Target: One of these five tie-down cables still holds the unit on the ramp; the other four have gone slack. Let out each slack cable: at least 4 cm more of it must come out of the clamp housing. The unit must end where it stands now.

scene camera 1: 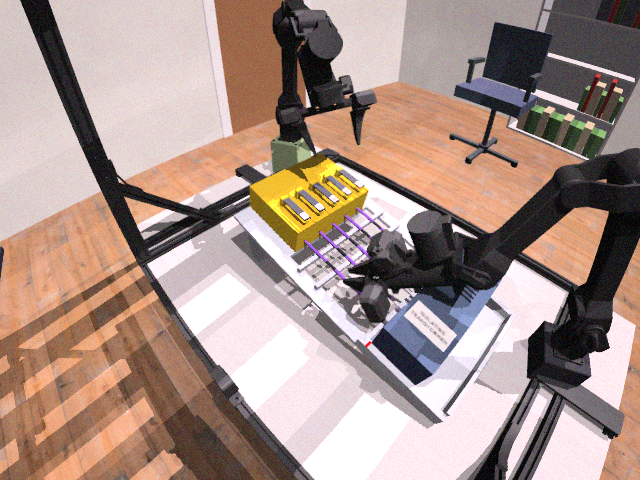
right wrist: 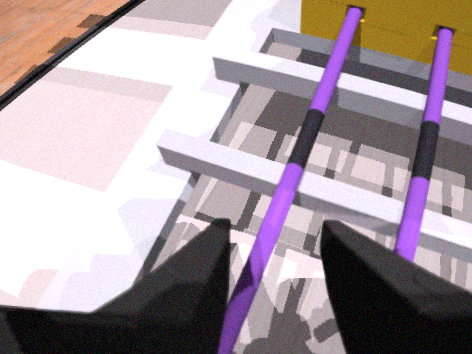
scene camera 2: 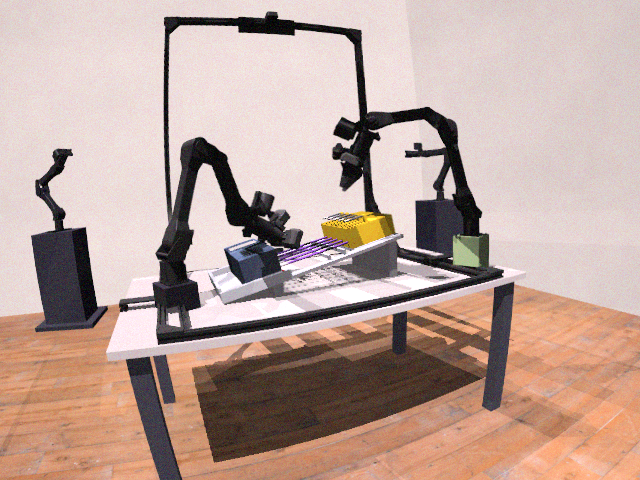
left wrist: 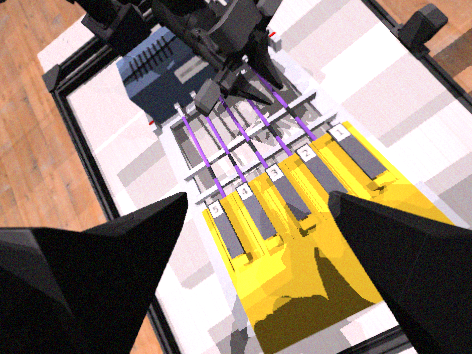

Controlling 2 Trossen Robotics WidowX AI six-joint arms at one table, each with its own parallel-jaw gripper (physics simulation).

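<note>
The yellow clamp housing (scene camera 1: 273,198) (scene camera 2: 361,235) (left wrist: 295,265) sits at the raised end of the ramp (scene camera 2: 388,243), with five grey levers labelled 1 to 5. Five purple cables with black bands run toward the blue unit (scene camera 1: 395,333) (scene camera 2: 253,263) (left wrist: 160,85) at the low end; I cannot tell which are slack. My right gripper (scene camera 1: 348,275) (left wrist: 276,96) (right wrist: 275,233) is partly open and empty, low over the cables. Cable 1 (right wrist: 280,205) (left wrist: 300,122) passes between its fingers in the right wrist view. My left gripper (scene camera 1: 336,148) (left wrist: 257,198) is wide open, above the housing.
Two pale crossbars (right wrist: 225,160) span the ramp opening under the cables. Red marks (scene camera 1: 368,344) (left wrist: 151,123) show at the ramp's sides beside the unit. A green block (scene camera 2: 470,250) supports the left arm. A black frame (scene camera 2: 166,118) rises over the table.
</note>
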